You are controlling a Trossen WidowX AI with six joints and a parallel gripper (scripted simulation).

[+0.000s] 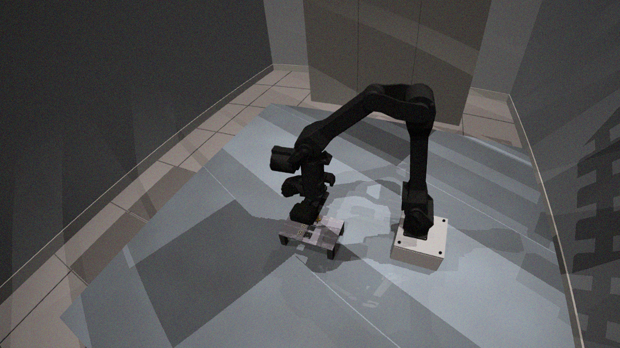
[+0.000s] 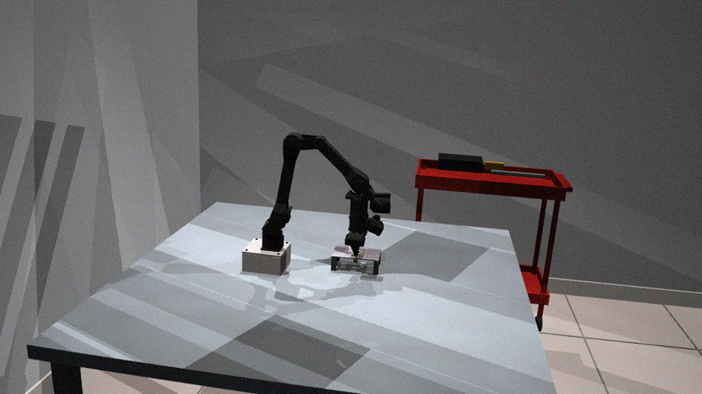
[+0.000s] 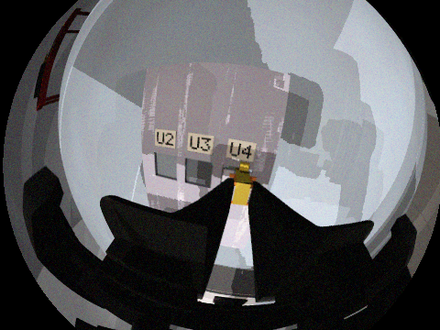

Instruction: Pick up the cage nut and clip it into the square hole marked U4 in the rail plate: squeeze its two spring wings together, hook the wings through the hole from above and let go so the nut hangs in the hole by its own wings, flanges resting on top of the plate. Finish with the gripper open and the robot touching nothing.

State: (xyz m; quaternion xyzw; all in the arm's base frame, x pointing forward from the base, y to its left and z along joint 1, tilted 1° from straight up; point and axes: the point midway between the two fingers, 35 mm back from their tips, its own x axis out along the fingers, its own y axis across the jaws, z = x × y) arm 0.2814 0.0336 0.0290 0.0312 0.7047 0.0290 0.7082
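The cage nut is 10 mm below my gripper tip.
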